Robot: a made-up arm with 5 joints.
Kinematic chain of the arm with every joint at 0, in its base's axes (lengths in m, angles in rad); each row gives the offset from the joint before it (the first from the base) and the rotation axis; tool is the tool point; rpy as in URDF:
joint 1: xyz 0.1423 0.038 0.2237 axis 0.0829 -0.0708 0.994
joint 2: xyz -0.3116 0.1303 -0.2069 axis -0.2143 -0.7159 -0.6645
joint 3: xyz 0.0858 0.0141 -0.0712 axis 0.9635 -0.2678 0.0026
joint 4: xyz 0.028 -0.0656 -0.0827 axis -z
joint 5: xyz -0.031 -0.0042 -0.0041 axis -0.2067 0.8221 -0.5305
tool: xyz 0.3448 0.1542 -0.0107 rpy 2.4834 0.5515 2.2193
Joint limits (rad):
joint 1: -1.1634..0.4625
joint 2: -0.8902..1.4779
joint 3: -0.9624..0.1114
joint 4: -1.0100..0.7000
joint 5: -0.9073..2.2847
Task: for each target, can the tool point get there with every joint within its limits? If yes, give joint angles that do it. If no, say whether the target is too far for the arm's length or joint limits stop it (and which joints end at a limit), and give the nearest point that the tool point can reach.
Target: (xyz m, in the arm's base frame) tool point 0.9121 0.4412 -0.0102
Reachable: no: joint limits stop it (at a limit: joint 1, joint 3) | nearest point 0.4577 0.3931 -0.1061 | short by 0.467 m
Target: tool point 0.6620 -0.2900 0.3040
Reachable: no: joint limits stop it (at a limit: joint 1, joint 3) | nearest point 0.2899 -0.1895 0.1323 | short by 0.422 m
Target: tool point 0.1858 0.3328 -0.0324
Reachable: yes | joints -0.1804 0.4620 -0.3728 -0.4679 -0.5447
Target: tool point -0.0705 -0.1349 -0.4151
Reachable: yes | joints 0.0817 -0.6269 -0.5787 0.1619 1.4348
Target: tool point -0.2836 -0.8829 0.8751
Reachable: no: too far | nearest point -0.0913 -0.3909 0.2465 | short by 0.821 m
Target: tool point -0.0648 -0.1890 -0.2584
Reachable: yes | joints -0.2642 -0.1406 -0.7929 0.2510 1.2191
